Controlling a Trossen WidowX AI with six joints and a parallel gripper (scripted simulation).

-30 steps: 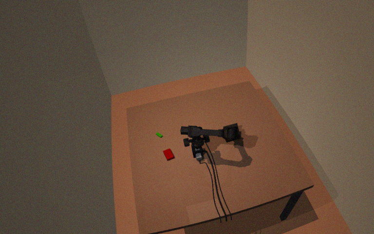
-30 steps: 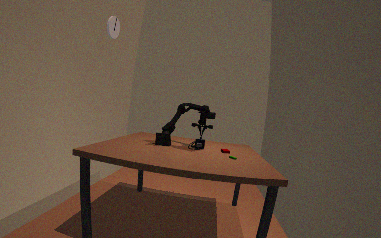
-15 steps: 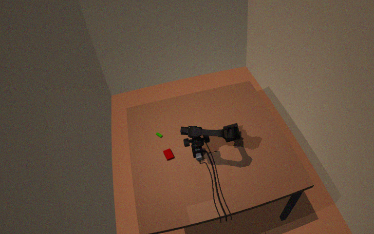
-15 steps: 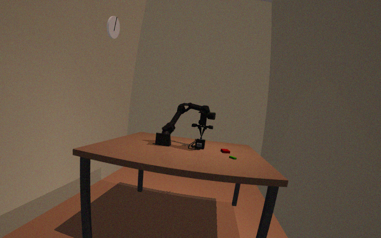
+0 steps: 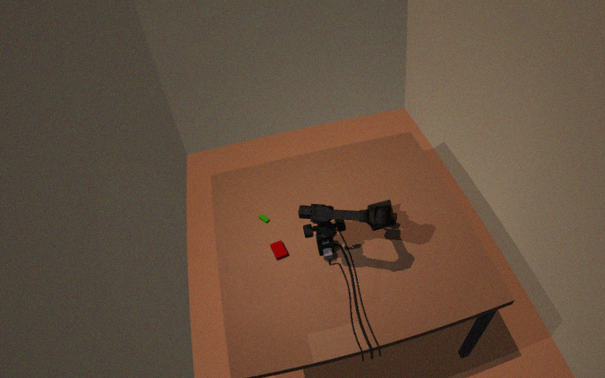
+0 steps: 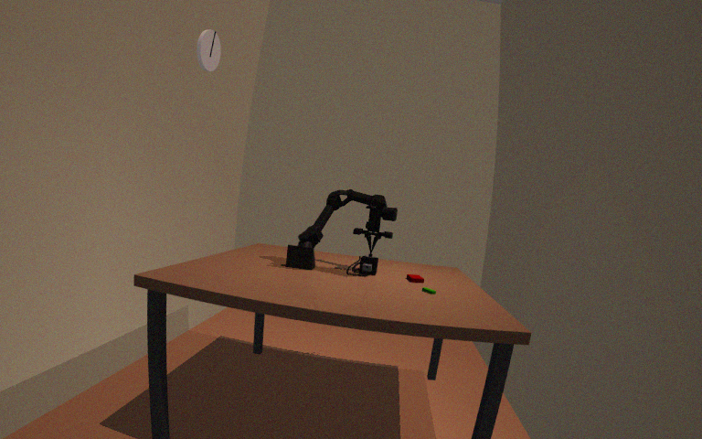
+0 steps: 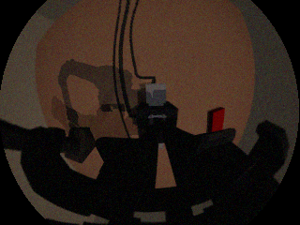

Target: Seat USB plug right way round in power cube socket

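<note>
Right now the USB plug is 2 cm below my gripper tip. The rest, counted from my gripper tip: red block: 22 cm ahead, 7 cm to the right, 10 cm below; then USB socket: 1 cm to the right, 4 cm below; then green block: 27 cm ahead, 30 cm to the right, 10 cm below.
</note>
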